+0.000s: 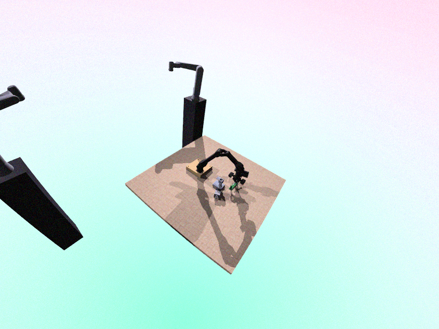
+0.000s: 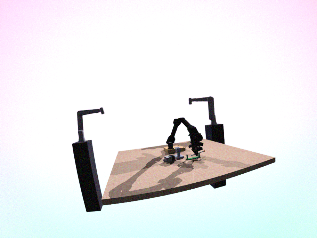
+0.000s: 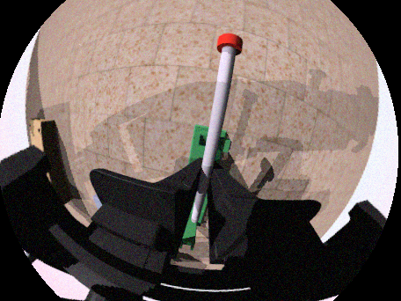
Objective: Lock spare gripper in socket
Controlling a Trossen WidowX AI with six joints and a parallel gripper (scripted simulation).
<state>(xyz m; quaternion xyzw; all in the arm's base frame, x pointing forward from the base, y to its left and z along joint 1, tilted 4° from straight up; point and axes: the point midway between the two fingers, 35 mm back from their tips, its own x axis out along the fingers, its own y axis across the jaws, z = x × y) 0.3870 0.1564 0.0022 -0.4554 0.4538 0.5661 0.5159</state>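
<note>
Now: gripper tip 4 cm to the left of the green cradle and 1 cm below it. From my gripper tip the other things lie so: spare gripper (27 cm to the right, 5 cm behind); then mount (15 cm to the right, 12 cm behind, 4 cm above).
</note>
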